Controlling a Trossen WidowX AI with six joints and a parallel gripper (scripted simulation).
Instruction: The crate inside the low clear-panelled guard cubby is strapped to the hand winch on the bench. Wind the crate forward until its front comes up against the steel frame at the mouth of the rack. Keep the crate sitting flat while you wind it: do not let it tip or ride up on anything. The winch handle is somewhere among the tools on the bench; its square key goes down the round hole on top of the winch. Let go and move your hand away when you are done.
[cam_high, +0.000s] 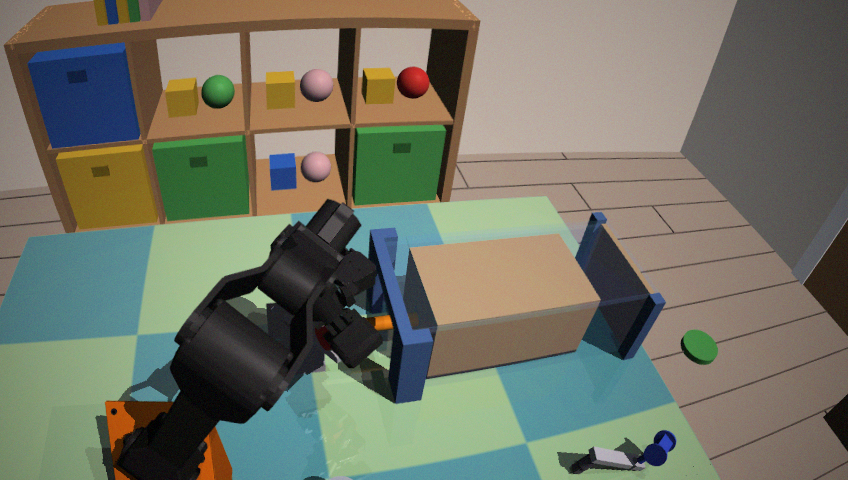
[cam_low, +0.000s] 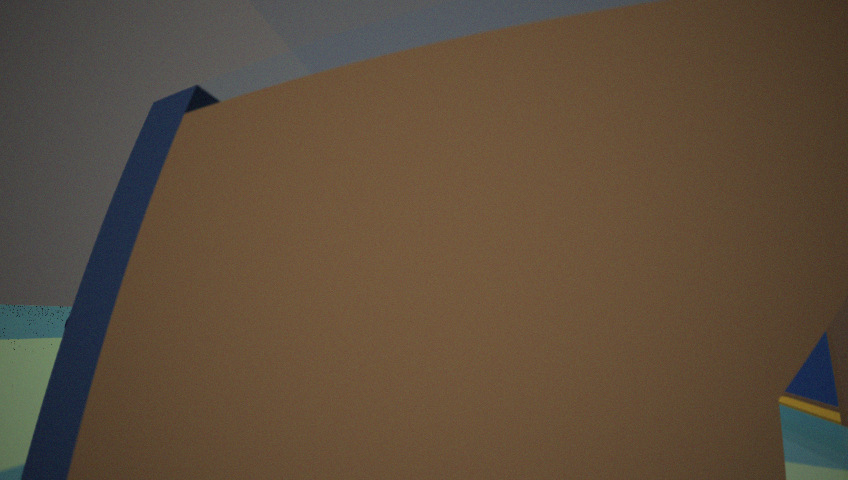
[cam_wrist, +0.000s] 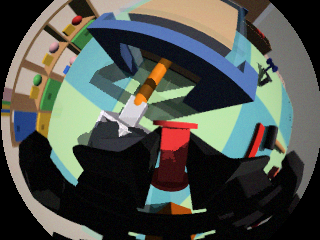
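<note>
Now: the crank handle 4 cm behind my gripper tip, 3 cm to the left of it and 3 cm below it. Round my gripper tip: blue frame: 9 cm ahead, 6 cm to the left, 2 cm below; red knob: 2 cm behind, 1 cm to the right; grey winch: 9 cm behind, 7 cm to the left, 10 cm below.
</note>
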